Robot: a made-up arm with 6 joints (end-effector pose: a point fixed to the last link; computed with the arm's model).
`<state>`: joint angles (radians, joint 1 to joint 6).
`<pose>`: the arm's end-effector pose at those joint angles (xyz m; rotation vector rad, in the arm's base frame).
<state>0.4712 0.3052 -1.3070 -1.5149 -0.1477 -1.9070</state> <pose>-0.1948 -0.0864 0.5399 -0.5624 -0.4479 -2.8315</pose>
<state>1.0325 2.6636 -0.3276 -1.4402 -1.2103 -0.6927</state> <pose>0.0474 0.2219 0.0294 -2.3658 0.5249 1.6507</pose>
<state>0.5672 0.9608 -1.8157 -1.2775 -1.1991 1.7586</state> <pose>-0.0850 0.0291 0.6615 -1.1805 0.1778 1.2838</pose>
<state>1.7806 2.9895 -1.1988 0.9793 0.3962 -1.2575</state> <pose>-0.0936 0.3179 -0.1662 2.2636 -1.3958 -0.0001</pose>
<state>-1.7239 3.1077 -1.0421 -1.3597 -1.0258 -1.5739</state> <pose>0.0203 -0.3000 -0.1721 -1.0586 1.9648 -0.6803</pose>
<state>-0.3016 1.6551 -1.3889 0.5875 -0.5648 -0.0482</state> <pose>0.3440 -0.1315 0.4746 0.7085 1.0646 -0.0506</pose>
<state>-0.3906 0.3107 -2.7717 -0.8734 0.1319 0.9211</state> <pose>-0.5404 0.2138 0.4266 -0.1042 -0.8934 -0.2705</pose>
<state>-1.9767 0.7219 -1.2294 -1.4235 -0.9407 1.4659</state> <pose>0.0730 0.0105 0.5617 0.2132 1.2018 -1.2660</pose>
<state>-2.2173 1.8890 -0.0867 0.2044 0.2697 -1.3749</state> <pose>-0.0672 -0.0961 0.1552 1.4934 2.5759 0.6019</pose>
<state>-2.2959 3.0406 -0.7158 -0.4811 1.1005 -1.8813</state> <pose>-0.1417 -0.1108 -0.0695 -0.2642 1.7045 1.7752</pose>
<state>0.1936 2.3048 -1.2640 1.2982 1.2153 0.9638</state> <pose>0.3986 0.1507 0.1517 -1.5443 -1.3971 -0.6726</pose>
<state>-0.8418 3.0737 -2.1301 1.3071 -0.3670 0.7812</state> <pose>0.3629 -0.4471 -0.1123 2.2795 0.0861 0.2331</pose>
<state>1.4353 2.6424 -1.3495 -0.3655 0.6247 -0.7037</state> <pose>0.0731 0.4139 -0.0255 2.7744 -0.9774 0.3755</pose>
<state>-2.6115 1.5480 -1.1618 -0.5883 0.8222 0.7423</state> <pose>-0.2665 -0.1190 0.3711 -2.8288 -0.1362 0.9621</pose>
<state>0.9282 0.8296 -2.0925 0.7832 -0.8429 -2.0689</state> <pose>-0.0921 -0.1921 0.6905 0.6090 0.3549 -0.4076</pose>
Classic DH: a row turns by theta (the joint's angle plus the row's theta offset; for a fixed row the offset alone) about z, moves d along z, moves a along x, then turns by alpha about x. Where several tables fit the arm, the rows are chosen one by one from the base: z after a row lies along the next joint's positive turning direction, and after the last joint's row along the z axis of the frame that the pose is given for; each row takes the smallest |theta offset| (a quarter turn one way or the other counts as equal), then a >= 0, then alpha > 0; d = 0 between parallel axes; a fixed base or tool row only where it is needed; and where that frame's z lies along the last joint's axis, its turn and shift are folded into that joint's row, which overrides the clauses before.
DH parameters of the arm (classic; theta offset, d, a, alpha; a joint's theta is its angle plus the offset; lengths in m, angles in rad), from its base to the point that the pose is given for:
joint 1: 0 0.114 0 -1.5708
joint 2: 0.136 0 -0.3667 0
joint 3: 1.3476 0 -0.0189 1.5708
joint 4: 0 0.2157 0 -1.5708
joint 5: 0 0 0.0001 1.5708
joint 6: 0 0.0788 0 0

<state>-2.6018 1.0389 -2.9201 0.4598 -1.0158 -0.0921</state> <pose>0.2539 0.1867 0.6590 -1.4823 -0.6711 -1.7239</pose>
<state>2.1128 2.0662 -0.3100 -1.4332 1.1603 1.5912</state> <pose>-0.0424 0.2093 0.1633 -1.7474 1.0988 -0.8287</pose>
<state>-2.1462 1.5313 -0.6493 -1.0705 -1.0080 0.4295</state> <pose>-0.0882 -0.2434 0.3306 0.9192 1.5531 -1.1407</pose>
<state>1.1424 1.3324 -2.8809 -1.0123 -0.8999 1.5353</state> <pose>-0.0916 -0.0748 0.7396 -0.6281 -0.8304 1.5061</pose>
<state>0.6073 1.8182 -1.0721 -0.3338 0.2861 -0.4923</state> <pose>0.3048 0.2029 0.2740 -1.6051 1.9251 -0.2011</pose>
